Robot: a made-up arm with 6 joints.
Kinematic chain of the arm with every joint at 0, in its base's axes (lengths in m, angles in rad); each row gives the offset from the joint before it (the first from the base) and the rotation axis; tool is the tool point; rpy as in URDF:
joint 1: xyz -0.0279 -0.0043 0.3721 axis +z
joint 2: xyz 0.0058 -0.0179 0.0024 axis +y
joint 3: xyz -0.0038 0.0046 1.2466 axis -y
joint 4: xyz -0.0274 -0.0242 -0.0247 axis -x
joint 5: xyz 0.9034 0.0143 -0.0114 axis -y
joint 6: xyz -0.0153 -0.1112 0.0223 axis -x
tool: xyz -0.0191 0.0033 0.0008 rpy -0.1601 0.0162 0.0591
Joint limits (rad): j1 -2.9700..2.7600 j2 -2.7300..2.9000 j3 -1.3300..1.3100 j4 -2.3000..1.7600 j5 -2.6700..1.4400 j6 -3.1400..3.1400
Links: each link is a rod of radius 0.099 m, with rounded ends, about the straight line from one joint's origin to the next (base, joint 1, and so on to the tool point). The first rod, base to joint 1, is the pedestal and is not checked.
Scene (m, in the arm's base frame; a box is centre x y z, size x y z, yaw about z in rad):
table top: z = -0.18
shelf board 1: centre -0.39 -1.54 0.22 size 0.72 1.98 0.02 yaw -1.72
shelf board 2: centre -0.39 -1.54 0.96 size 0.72 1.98 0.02 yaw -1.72
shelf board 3: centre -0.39 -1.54 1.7 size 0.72 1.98 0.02 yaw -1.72
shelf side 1: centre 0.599 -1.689 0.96 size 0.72 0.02 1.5 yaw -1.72
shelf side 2: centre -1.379 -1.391 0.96 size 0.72 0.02 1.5 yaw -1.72
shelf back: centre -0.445 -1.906 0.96 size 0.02 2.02 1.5 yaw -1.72
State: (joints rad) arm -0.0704 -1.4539 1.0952 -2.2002 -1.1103 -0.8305
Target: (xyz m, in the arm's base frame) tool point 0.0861 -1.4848 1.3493
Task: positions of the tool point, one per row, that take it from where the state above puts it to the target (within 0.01 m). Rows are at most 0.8 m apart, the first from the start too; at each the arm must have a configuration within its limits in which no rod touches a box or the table.
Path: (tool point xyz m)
1: -1.4609 0.4119 1.6610
2: -0.8516 0.4406 2.0152
3: -0.2756 0.1991 2.1381
4: 0.1155 -0.2234 2.0357
5: 0.2511 -0.6794 1.7499
6: 0.1558 -1.0214 1.3494
7: 0.1344 -1.2621 1.3674
8: 0.0861 -1.4848 1.3493

